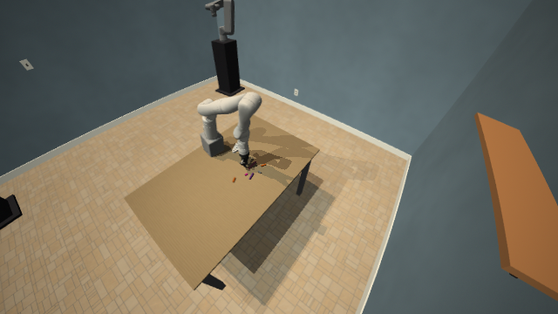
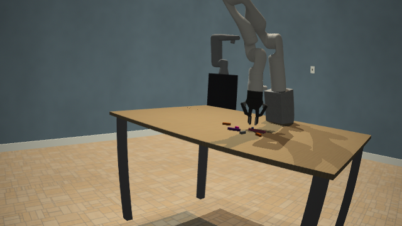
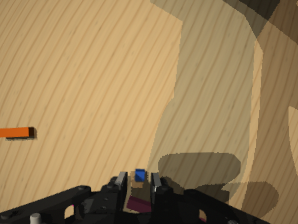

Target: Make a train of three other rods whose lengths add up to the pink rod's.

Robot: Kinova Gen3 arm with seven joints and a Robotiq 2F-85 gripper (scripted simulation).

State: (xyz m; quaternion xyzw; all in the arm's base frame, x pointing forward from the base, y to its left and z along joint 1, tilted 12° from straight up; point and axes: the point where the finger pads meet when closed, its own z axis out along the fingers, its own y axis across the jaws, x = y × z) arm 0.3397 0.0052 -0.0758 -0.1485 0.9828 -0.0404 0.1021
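Right now the blue rod is 40 mm below my hand. Also, from my hand: pink rod 30 mm ahead, 40 mm to the left, 40 mm below; then purple rod 90 mm ahead, 50 mm to the right, 40 mm below; then magenta rod 50 mm ahead, 60 mm to the right, 40 mm below.
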